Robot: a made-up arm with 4 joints.
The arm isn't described. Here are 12 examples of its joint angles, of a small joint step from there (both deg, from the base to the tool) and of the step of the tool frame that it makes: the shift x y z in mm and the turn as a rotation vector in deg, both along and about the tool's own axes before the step.
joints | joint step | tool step
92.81 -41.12 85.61 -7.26 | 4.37 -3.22 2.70 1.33 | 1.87 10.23 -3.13 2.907 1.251 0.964
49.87 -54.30 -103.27 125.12 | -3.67 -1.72 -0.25 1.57 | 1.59 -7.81 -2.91 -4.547 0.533 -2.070
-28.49 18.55 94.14 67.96 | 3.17 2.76 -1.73 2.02 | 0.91 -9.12 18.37 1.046 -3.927 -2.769
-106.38 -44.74 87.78 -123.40 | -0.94 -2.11 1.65 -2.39 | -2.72 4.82 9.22 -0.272 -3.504 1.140
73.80 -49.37 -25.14 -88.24 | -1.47 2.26 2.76 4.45 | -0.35 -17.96 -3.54 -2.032 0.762 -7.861
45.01 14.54 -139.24 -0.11 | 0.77 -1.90 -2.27 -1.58 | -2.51 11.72 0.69 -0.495 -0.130 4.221
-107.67 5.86 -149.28 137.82 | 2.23 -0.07 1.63 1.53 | 0.64 -1.38 -1.85 -1.247 -0.541 -0.435
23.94 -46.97 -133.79 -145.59 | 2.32 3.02 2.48 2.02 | -1.76 3.96 -3.39 -2.506 0.418 0.951
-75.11 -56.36 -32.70 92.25 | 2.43 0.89 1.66 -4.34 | -2.19 14.45 5.12 3.378 -1.074 4.360
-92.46 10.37 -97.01 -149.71 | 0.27 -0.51 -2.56 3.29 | 1.47 -6.09 -4.98 0.490 2.076 -1.771
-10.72 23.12 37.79 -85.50 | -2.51 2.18 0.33 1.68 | -2.76 -9.36 -6.75 0.587 1.529 -4.302
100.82 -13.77 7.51 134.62 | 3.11 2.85 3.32 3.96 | 2.07 -9.73 3.38 -3.413 -0.650 -4.169
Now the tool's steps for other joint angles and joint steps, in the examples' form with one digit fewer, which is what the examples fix.
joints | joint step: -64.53 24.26 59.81 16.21 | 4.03 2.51 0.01 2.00
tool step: 4.4 -3.4 14.3 -3.53 -3.31 -1.24
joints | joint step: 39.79 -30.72 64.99 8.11 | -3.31 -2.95 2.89 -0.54
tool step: -3.0 -19.0 -9.3 3.09 2.58 -5.19
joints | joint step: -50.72 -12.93 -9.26 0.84 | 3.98 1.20 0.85 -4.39
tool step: 1.7 15.1 7.5 1.50 -2.14 6.13
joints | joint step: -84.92 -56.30 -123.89 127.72 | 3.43 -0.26 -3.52 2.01
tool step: -0.3 -7.1 8.7 4.74 -2.24 -2.51
